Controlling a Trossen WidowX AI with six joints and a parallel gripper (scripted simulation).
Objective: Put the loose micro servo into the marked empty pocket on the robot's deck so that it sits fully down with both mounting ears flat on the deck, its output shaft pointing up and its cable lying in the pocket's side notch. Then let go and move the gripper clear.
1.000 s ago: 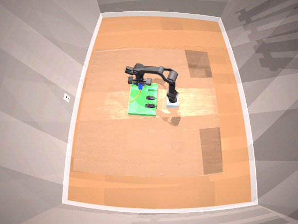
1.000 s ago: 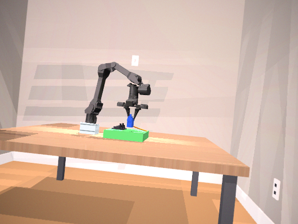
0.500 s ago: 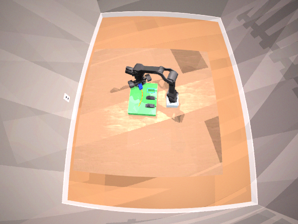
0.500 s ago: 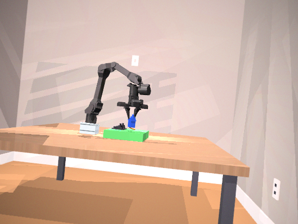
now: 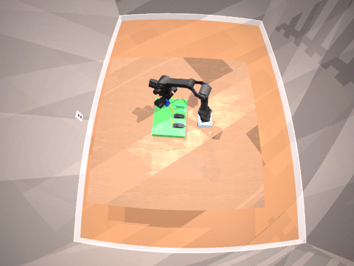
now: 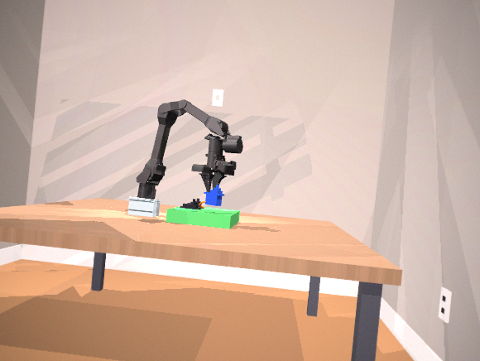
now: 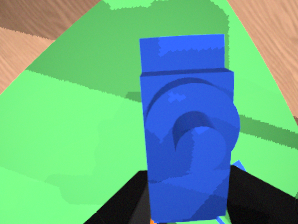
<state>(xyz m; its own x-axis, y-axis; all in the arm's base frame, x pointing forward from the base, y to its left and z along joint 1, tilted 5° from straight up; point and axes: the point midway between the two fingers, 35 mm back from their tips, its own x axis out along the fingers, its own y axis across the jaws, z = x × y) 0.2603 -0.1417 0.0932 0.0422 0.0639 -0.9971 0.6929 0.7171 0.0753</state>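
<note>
The green deck lies 100 mm below my gripper tip, 70 mm to the left of it and 30 mm ahead of it.
</note>
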